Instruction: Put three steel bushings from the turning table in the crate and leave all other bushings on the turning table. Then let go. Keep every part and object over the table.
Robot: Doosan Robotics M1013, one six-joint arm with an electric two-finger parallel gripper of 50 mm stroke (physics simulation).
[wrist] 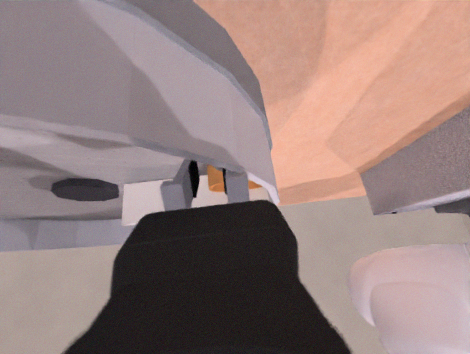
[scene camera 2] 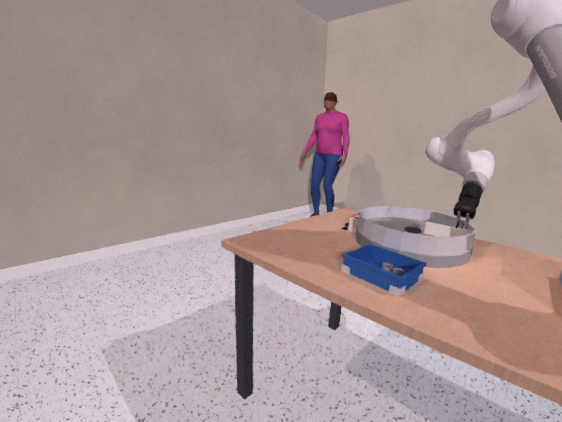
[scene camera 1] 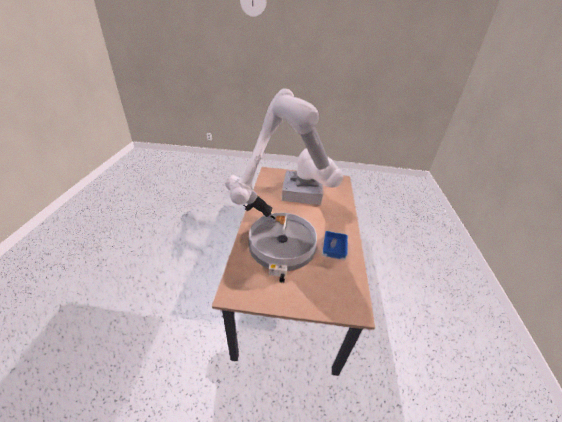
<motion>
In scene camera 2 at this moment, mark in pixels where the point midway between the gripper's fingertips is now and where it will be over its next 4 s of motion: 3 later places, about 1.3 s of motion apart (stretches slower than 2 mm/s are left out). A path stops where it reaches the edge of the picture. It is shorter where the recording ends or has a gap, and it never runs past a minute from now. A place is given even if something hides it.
My gripper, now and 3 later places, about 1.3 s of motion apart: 458, 230; 458, 230; 459, 224; 463, 203
</motion>
